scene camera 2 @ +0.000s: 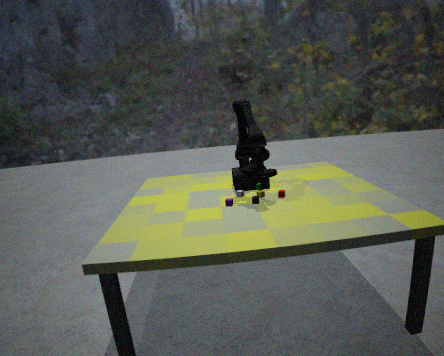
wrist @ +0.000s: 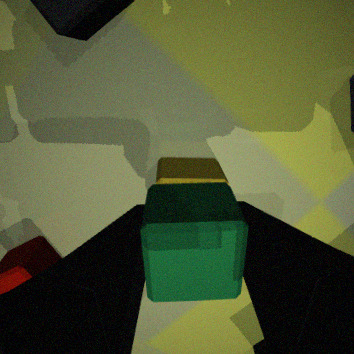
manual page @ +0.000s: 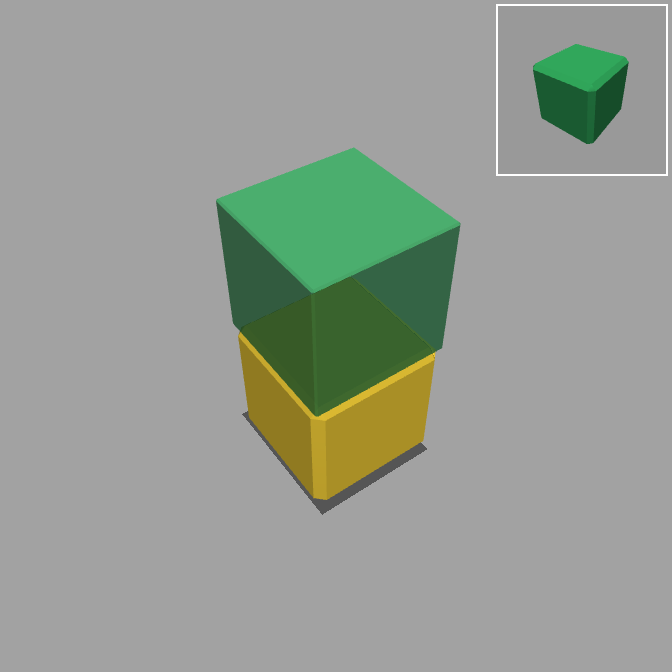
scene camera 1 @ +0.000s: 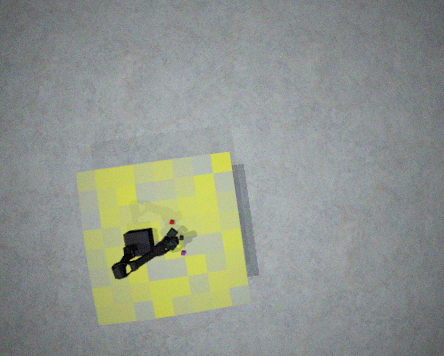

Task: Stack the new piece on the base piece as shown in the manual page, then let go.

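Where they show: gripper, between the fingertips: (scene camera 2: 259, 188) (wrist: 189, 214) (scene camera 1: 169, 236); arm's base, origin of its link: (scene camera 1: 132, 248).
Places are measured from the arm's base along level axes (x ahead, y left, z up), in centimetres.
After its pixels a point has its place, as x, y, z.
Observation:
My gripper (wrist: 189, 214) {27.6, -1.7, -5.0} is shut on a green cube (scene camera 2: 258, 186) {28.4, -2.4, -3.8} (wrist: 195, 262) {27.5, -1.4, -2.8}, with a black finger on each side of it. The green cube is upright and roughly level, above a yellow cube (scene camera 2: 260, 194) {28.7, -1.7, -7.9} (wrist: 191, 169) {27.7, -2.4, -7.8} that sits on the table. In the wrist view the green cube hides most of the yellow cube, whose far upper part shows beyond it. The two look nearly in line in scene camera 2; whether they touch cannot be told. In scene camera 1 the arm hides both cubes.
A red cube (scene camera 1: 172, 221) {33.3, 8.5, -6.8} (scene camera 2: 281, 193) {33.7, 7.4, -7.5} (wrist: 30, 265) {32.3, 6.2, -7.2}, a black cube (scene camera 1: 181, 238) {35.6, -6.8, -6.6} (scene camera 2: 255, 200) {36.7, -7.2, -7.9} (wrist: 82, 17) {34.1, -5.6, -6.8}, a purple cube (scene camera 1: 183, 253) {33.1, -18.8, -6.6} (scene camera 2: 229, 202) {34.2, -19.1, -7.7} and a pale grey cube (scene camera 2: 240, 193) {22.8, -10.2, -7.6} stand around the yellow one on the yellow-and-grey patterned table (scene camera 1: 165, 300) {4.6, -52.4, -9.7} (scene camera 2: 250, 240) {74.5, -22.6, -9.6}.

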